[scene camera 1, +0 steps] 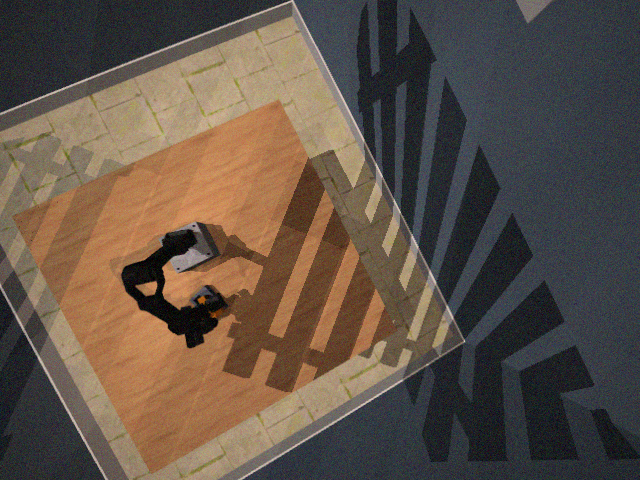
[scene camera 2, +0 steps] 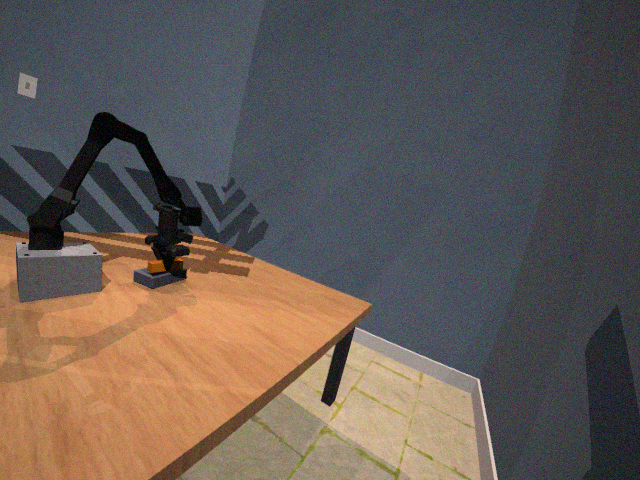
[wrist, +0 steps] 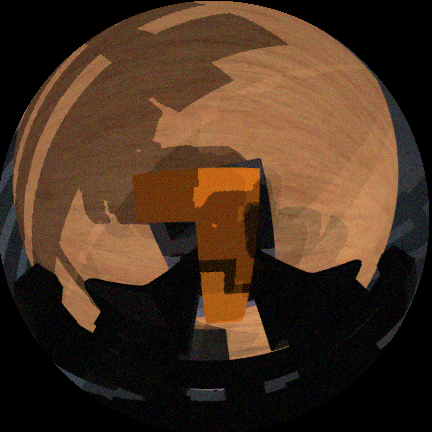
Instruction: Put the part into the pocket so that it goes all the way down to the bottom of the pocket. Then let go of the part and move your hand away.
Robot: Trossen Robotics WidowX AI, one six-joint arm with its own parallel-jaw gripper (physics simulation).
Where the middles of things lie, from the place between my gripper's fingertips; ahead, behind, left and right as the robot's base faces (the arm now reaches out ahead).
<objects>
My hand is 10 mm past the dark grey pocket block (wrist: 175, 239) and 20 mm above it. From my hand the other things lie so: orange part (wrist: 223, 201): 20 mm to the left, 10 mm above.
</objects>
